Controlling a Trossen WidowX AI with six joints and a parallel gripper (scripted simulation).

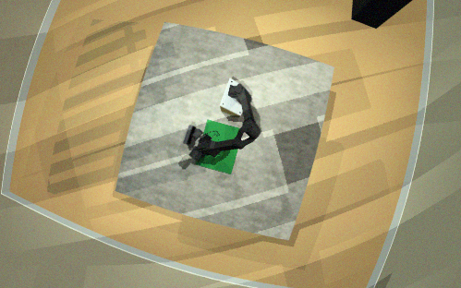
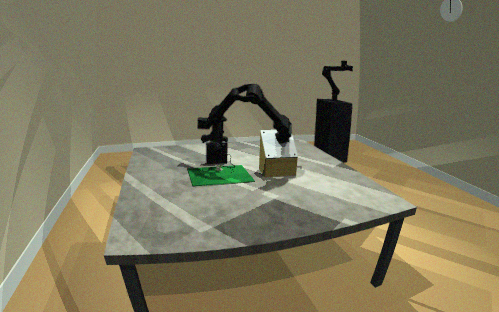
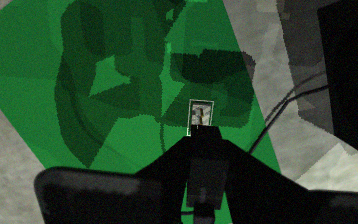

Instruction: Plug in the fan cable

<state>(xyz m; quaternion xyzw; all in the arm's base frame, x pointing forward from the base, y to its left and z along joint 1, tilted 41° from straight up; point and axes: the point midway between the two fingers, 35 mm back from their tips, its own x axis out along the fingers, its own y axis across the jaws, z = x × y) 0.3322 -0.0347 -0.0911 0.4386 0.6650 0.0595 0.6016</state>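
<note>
My gripper tip is now 7 cm above the white four-pin header and 1 cm past it. Also, from my gripper tip: dark plug (1 cm behind, 1 cm above); green board (8 cm below, 7 cm to the left, 1 cm ahead); dark fan (12 cm to the right, 2 cm behind, 1 cm below).
</note>
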